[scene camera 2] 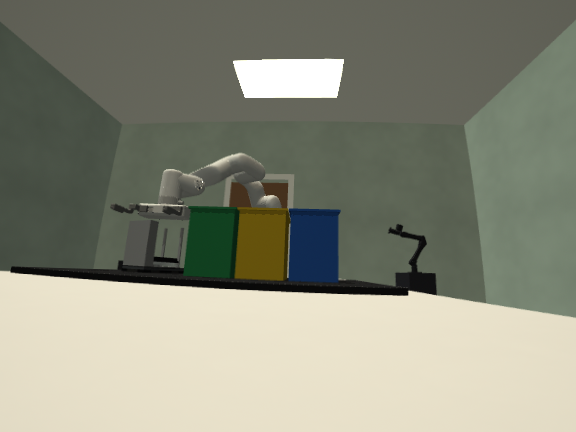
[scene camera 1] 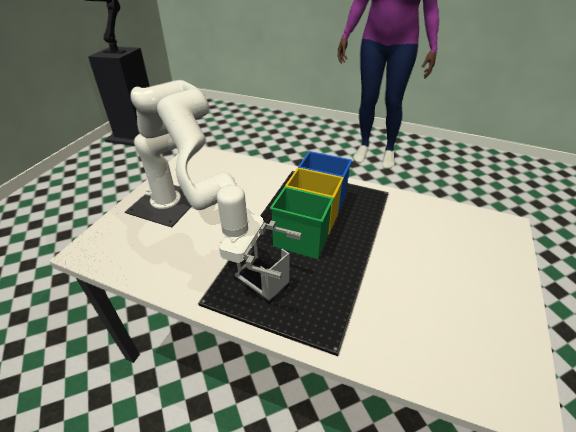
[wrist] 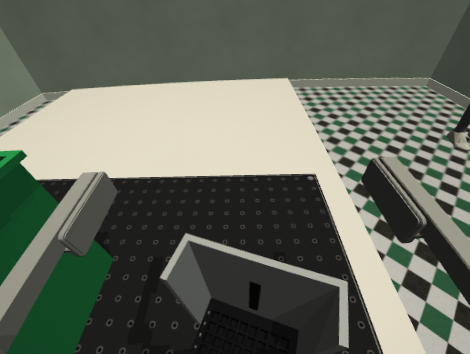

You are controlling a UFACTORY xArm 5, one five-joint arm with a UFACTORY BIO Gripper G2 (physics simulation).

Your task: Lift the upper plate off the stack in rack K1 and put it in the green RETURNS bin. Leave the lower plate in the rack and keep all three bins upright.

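Frame: origin at the arm's base, x left, y back, z up, level; millimetres.
Where they show: end effector, tool point: (scene camera 2: 142, 209) (scene camera 1: 284, 253) (wrist: 238, 204); arm's base, origin of the base link: (scene camera 1: 165, 199).
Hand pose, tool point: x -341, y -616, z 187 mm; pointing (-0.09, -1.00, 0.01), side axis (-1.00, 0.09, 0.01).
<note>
Things, the pixels of their top centre, and the offset from my tool point. "spot": a spot on its surface instead.
- Rack K1, middle of its top: (scene camera 1: 259, 249) (scene camera 2: 160, 225) dx +24, dy +84, dz -31 mm
- black gridded plate top, surface spot: (wrist: 245, 335) spot: dx +2, dy +35, dz -135 mm
- green bin, middle of its top: (scene camera 2: 222, 214) (scene camera 1: 302, 203) dx +239, dy +3, dz -2 mm
- yellow bin, middle of its top: (scene camera 2: 267, 215) (scene camera 1: 314, 181) dx +370, dy -13, dz -2 mm
- blue bin, middle of its top: (scene camera 2: 312, 216) (scene camera 1: 325, 163) dx +502, dy -28, dz -2 mm
- black board, surface spot: (wrist: 240, 200) (scene camera 1: 331, 307) spot: dx -16, dy -154, dz -181 mm
Rack K1 (scene camera 1: 279, 277) (scene camera 2: 140, 245) (wrist: 230, 272) is a grey corner-walled holder on the black board. Inside it the wrist view shows a black gridded plate top (wrist: 245, 335); its near part is cut off, and I cannot tell the upper and lower plates apart. The green bin (scene camera 1: 300, 237) (scene camera 2: 210, 242) (wrist: 75, 300) stands upright beside the rack. My gripper (scene camera 1: 284, 254) (scene camera 2: 145, 209) (wrist: 242, 207) is open and empty, fingers spread wide, slightly above the top of the rack's tall wall. One finger is near the green bin's side.
The yellow bin (scene camera 1: 336, 212) (scene camera 2: 261, 245) and blue bin (scene camera 1: 325, 162) (scene camera 2: 314, 245) stand upright in a row with the green bin on the black board (scene camera 1: 325, 310) (scene camera 2: 50, 272) (wrist: 240, 200). A person (scene camera 1: 387, 75) stands beyond the table. A black arm is on a pedestal (scene camera 1: 120, 80) behind.
</note>
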